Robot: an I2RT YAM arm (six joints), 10 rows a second.
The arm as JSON. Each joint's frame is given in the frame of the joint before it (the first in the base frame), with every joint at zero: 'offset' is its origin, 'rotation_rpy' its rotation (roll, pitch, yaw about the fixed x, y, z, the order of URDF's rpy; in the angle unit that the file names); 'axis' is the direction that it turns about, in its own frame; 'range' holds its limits. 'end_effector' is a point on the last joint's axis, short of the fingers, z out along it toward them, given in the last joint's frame.
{
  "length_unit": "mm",
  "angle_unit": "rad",
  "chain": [
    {
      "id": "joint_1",
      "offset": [
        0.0,
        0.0,
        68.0
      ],
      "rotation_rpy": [
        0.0,
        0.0,
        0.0
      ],
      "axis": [
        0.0,
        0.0,
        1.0
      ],
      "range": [
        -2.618,
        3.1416
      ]
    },
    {
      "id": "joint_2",
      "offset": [
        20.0,
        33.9,
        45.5
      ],
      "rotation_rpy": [
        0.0,
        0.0,
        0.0
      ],
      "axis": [
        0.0,
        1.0,
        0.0
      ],
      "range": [
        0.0,
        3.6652
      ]
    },
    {
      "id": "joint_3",
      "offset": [
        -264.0,
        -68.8,
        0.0
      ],
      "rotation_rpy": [
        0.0,
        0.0,
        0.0
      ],
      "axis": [
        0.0,
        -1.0,
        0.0
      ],
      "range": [
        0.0,
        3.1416
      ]
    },
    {
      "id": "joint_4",
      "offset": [
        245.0,
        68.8,
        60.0
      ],
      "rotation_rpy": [
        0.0,
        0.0,
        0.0
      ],
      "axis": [
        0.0,
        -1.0,
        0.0
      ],
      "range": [
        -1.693,
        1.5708
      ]
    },
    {
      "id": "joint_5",
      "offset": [
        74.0,
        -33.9,
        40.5
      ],
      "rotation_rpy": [
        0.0,
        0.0,
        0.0
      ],
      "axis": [
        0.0,
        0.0,
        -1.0
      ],
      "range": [
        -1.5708,
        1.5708
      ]
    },
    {
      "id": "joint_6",
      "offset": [
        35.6,
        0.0,
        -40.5
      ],
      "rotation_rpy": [
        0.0,
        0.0,
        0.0
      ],
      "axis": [
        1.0,
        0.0,
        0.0
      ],
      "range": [
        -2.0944,
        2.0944
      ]
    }
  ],
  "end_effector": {
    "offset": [
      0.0,
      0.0,
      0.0
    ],
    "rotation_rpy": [
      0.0,
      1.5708,
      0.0
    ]
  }
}
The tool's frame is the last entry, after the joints.
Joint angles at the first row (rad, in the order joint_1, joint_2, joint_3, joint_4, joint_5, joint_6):
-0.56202 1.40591 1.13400 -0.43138 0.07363 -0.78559
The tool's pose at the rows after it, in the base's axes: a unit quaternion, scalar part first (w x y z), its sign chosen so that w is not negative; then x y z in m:
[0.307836 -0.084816 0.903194 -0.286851 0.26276 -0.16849 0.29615]
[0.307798 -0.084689 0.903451 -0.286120 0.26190 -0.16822 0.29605]
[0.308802 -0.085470 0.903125 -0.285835 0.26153 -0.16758 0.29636]
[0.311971 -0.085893 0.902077 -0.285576 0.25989 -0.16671 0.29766]
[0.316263 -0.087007 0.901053 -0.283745 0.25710 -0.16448 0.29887]
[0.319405 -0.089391 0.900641 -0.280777 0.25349 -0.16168 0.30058]
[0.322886 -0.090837 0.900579 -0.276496 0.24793 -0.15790 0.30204]
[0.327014 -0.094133 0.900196 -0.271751 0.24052 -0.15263 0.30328]
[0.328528 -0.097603 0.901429 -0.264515 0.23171 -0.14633 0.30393]
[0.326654 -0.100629 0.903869 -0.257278 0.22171 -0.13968 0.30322]
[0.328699 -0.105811 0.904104 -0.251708 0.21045 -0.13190 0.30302]
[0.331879 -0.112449 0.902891 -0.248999 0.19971 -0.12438 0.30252]
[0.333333 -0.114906 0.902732 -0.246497 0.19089 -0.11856 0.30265]
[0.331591 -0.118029 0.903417 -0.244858 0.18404 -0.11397 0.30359]
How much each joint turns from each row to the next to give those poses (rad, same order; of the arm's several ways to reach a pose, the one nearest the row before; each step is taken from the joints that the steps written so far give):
0.00005 -0.00049 0.00416 -0.00577 -0.00152 0.00299
-0.00092 -0.00307 -0.00257 -0.00158 -0.00156 0.00019
0.00094 -0.00292 -0.00159 -0.00003 -0.00151 -0.00021
-0.00105 -0.00864 -0.00356 -0.00002 -0.00520 0.00002
0.00035 -0.01513 -0.00890 -0.00149 -0.00821 0.00135
0.00034 -0.01807 -0.00783 -0.00900 -0.00954 -0.00055
-0.00062 -0.02613 -0.01417 -0.01197 -0.01170 0.00168
-0.00001 -0.03554 -0.02130 -0.01369 -0.01420 -0.00068
0.00041 -0.04024 -0.02294 -0.02468 -0.01447 -0.00011
-0.00034 -0.04362 -0.02697 -0.02980 -0.01072 -0.00143
0.00024 -0.05318 -0.03168 -0.02562 -0.01431 -0.00452
0.00081 -0.05329 -0.03209 -0.01950 -0.01244 -0.00830
-0.00016 -0.04238 -0.02072 -0.02262 -0.00736 -0.00223
0.00071 -0.03118 -0.00923 -0.02724 -0.00229 -0.00499

